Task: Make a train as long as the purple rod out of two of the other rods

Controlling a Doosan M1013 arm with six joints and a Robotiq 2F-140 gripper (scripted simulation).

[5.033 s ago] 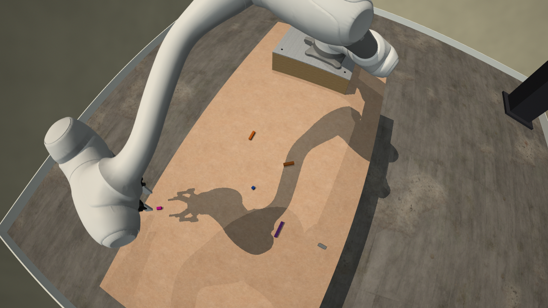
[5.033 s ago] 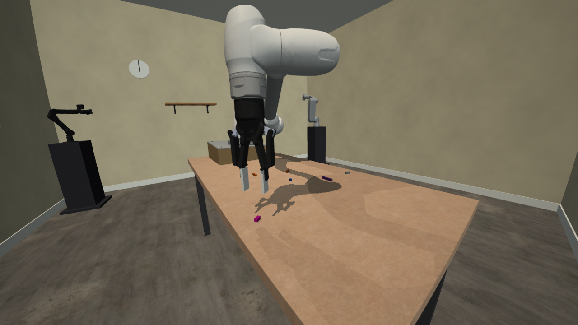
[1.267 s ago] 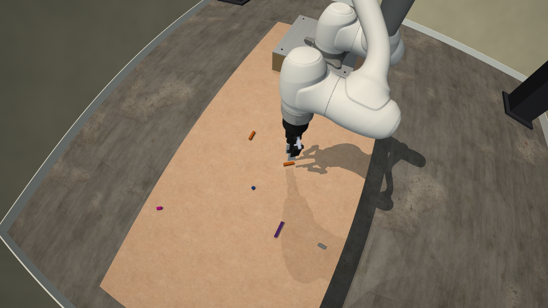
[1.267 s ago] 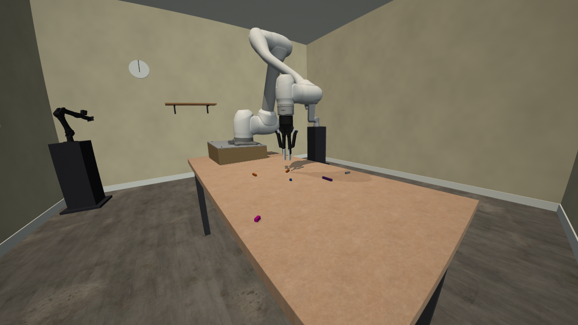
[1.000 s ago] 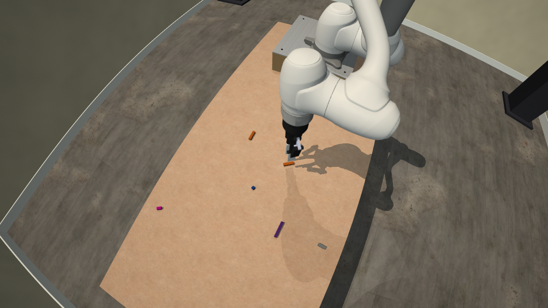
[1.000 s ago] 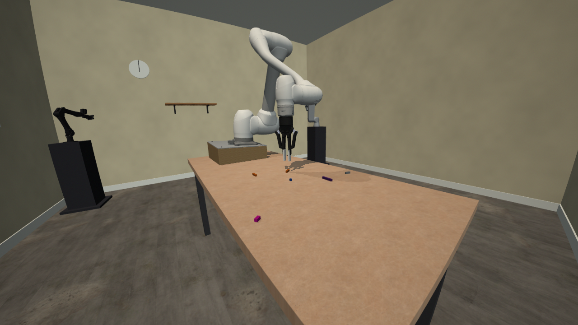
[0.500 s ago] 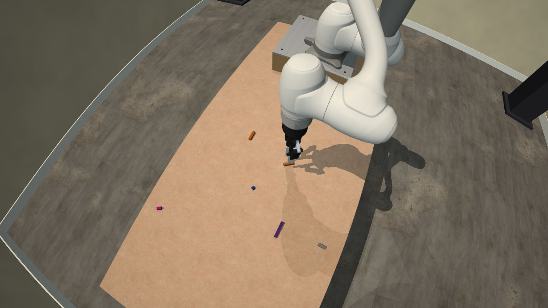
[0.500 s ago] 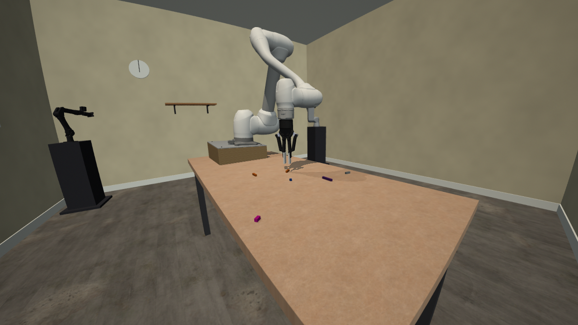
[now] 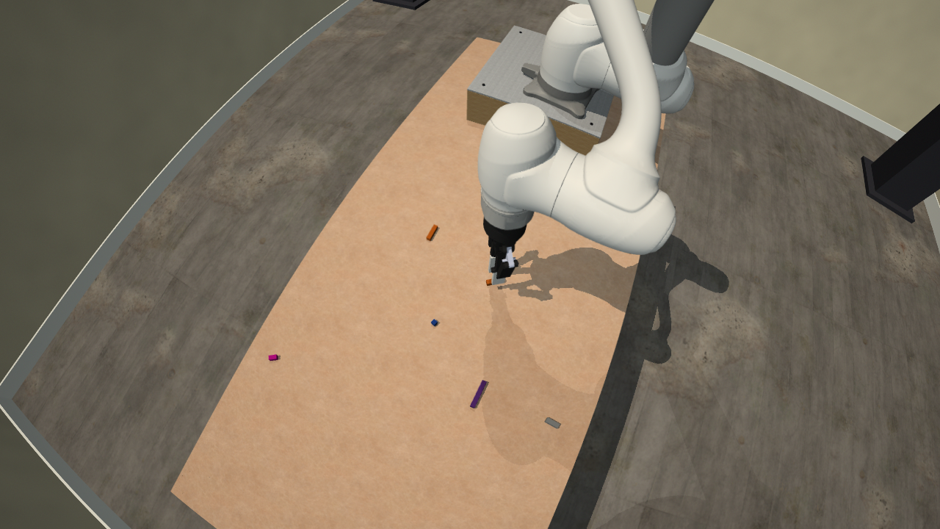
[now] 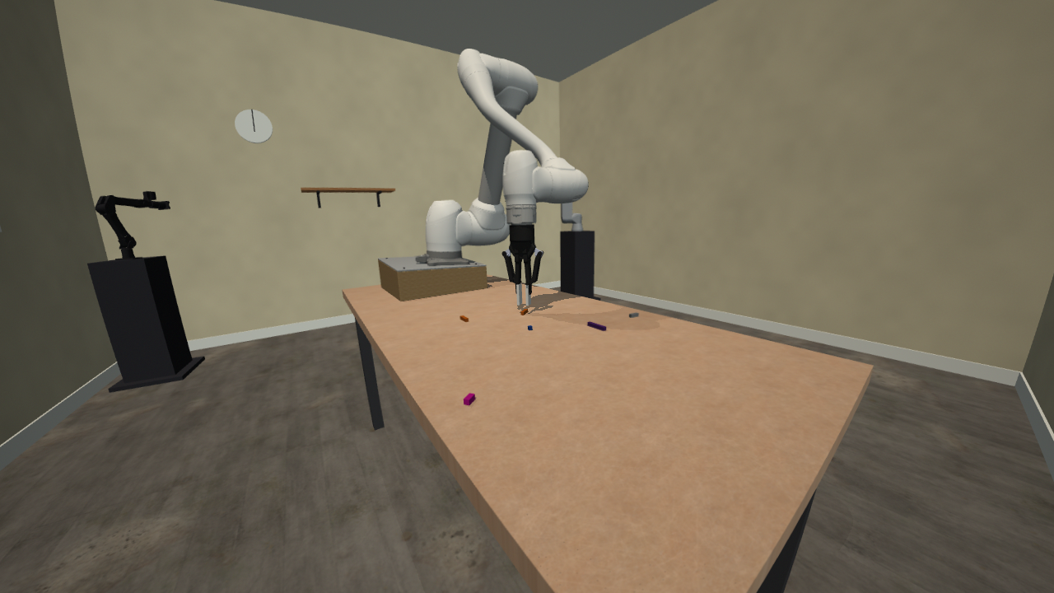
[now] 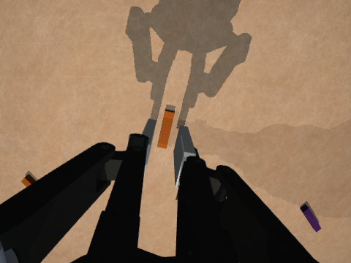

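Right now the orange rod is 60 mm below my hand. From my hand the other things lie so: purple rod: 240 mm ahead, 90 mm to the left, 60 mm below; then grey rod: 250 mm to the left, 220 mm ahead, 60 mm below; then blue rod: 150 mm ahead, 60 mm to the right, 60 mm below.
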